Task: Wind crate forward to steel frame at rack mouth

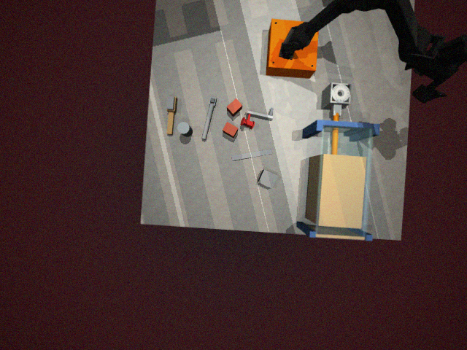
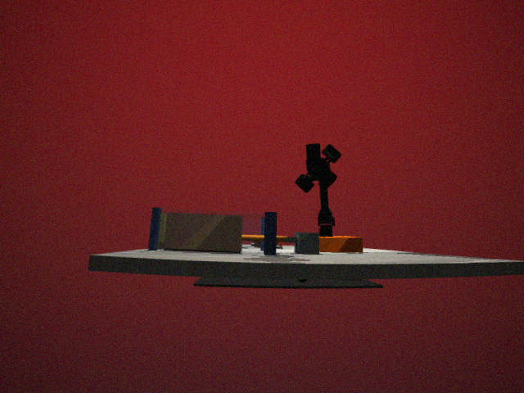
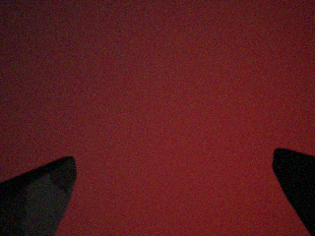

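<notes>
Now: gripper tip 65 cm to the left of the grey crank handle, 27 cm above it and 18 cm short of it. Round my gripper tip: clear-panelled cubby 42 cm ahead, 25 cm to the right, 18 cm below; then winch 32 cm to the right, 26 cm below, 1 cm ahead; then blue frame 28 cm to the right, 18 cm below, 18 cm ahead.
</notes>
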